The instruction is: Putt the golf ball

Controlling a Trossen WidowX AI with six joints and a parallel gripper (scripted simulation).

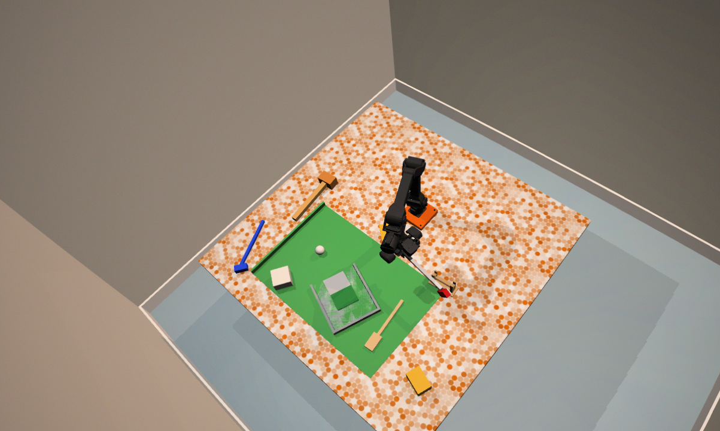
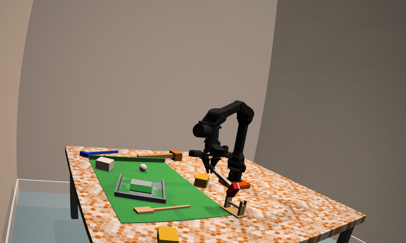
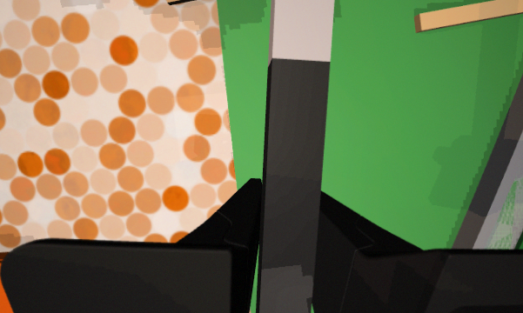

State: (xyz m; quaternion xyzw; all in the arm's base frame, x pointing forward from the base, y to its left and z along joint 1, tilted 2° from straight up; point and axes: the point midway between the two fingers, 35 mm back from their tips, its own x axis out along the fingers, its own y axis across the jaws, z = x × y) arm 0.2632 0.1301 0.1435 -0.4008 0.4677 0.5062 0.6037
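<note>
The red putter lies 110 mm to the left of my gripper tip, 20 mm ahead of it and 20 mm above it. Round my gripper tip: small wooden rack (170 mm to the left, 90 mm below, 40 mm behind); white golf ball (360 mm to the right, 170 mm ahead, 100 mm below); white block (400 mm to the right, 380 mm ahead, 100 mm below).
</note>
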